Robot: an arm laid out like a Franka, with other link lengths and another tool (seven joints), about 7 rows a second.
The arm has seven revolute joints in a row. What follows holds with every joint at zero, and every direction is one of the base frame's.
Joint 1 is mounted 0.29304 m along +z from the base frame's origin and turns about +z.
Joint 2 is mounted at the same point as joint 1 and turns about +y.
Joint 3 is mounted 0.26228 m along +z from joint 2 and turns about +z.
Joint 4 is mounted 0.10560 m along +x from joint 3 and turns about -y.
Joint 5 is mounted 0.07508 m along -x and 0.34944 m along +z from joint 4 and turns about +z.
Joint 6 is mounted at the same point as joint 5 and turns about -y.
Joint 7 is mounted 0.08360 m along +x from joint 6 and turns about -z.
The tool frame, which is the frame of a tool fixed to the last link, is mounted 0.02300 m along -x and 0.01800 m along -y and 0.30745 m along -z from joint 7; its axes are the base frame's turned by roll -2.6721, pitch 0.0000 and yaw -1.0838 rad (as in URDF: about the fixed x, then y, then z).
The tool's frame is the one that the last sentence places.
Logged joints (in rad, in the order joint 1, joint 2, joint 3, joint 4, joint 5, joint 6, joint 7), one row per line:
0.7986, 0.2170, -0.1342, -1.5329, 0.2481, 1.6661, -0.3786
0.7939, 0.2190, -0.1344, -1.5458, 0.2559, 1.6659, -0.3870
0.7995, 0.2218, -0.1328, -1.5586, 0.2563, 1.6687, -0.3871
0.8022, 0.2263, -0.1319, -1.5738, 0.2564, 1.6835, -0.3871
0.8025, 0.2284, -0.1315, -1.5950, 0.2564, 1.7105, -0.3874
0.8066, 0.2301, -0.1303, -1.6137, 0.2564, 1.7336, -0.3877
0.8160, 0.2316, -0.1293, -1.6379, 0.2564, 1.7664, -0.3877
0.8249, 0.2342, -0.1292, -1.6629, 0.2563, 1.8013, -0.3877
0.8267, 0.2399, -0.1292, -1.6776, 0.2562, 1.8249, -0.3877
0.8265, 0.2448, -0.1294, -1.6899, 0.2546, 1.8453, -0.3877
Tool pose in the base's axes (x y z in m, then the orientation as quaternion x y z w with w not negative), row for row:
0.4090, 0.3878, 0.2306, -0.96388, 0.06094, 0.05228, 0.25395
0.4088, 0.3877, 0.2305, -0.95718, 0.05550, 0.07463, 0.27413
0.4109, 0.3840, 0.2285, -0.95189, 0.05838, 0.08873, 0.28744
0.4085, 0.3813, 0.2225, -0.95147, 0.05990, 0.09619, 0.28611
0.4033, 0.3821, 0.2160, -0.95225, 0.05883, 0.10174, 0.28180
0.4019, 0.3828, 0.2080, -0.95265, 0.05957, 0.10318, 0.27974
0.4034, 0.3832, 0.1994, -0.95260, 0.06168, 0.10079, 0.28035
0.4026, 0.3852, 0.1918, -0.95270, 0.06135, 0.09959, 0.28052
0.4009, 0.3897, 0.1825, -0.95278, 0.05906, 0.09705, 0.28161
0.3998, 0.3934, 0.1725, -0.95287, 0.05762, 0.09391, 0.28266
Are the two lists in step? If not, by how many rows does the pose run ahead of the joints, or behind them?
The pose runs 2 rows behind the joints: the pose in row i belongs to the joints in row i - 2.
